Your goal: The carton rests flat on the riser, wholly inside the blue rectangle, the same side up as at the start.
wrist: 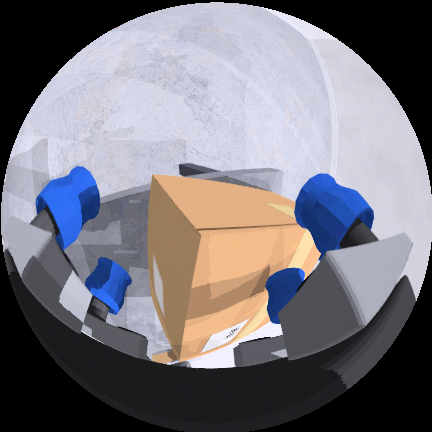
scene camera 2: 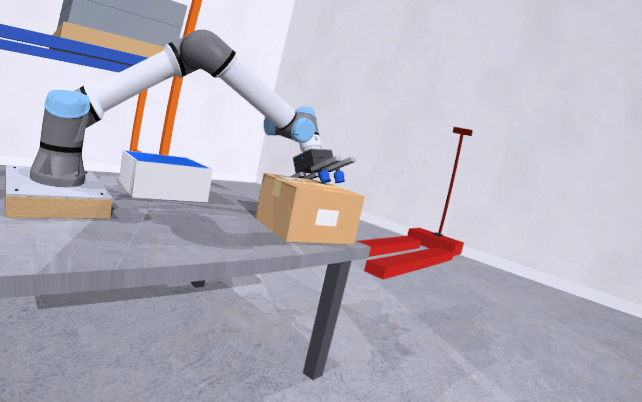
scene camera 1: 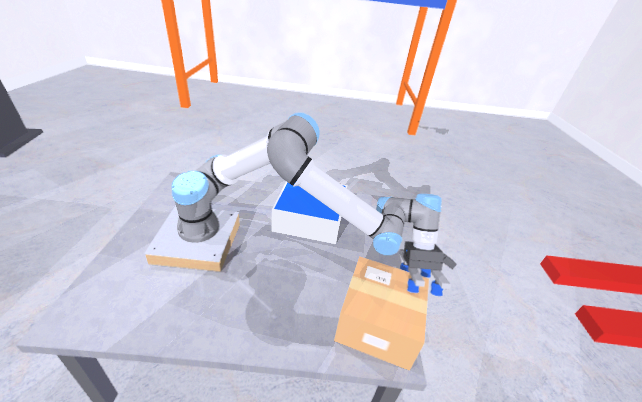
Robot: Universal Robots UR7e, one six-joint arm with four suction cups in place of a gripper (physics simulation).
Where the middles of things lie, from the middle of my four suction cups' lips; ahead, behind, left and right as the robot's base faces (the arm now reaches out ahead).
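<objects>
My suction cup, relative to the brown carton (scene camera 1: 379,317): 130 mm past it, 60 mm to the left of it, 60 mm above it. White riser (scene camera 2: 144,175), from my suction cup: 470 mm to the left, 320 mm behind, 80 mm below.
</objects>
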